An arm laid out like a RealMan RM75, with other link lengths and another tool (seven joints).
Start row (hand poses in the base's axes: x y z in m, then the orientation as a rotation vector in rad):
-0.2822, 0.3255, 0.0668, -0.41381, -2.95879, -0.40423
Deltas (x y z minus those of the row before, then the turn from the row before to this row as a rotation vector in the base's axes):
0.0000, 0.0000, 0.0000, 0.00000, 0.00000, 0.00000
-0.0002, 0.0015, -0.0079, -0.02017, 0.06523, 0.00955
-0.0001, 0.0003, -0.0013, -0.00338, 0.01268, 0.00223
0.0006, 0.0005, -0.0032, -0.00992, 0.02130, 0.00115
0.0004, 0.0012, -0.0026, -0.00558, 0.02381, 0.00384
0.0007, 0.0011, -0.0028, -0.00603, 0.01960, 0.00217
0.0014, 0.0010, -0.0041, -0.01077, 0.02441, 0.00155
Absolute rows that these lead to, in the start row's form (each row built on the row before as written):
-0.2822, 0.3255, 0.0668, -0.41381, -2.95879, -0.40423
-0.2824, 0.3270, 0.0589, -0.40696, -2.90271, -0.35316
-0.2825, 0.3273, 0.0576, -0.40498, -2.89160, -0.34413
-0.2819, 0.3278, 0.0544, -0.40611, -2.87380, -0.32344
-0.2815, 0.3290, 0.0518, -0.40266, -2.85256, -0.30791
-0.2808, 0.3301, 0.0490, -0.40151, -2.83528, -0.29341
-0.2794, 0.3311, 0.0449, -0.40235, -2.81435, -0.27119

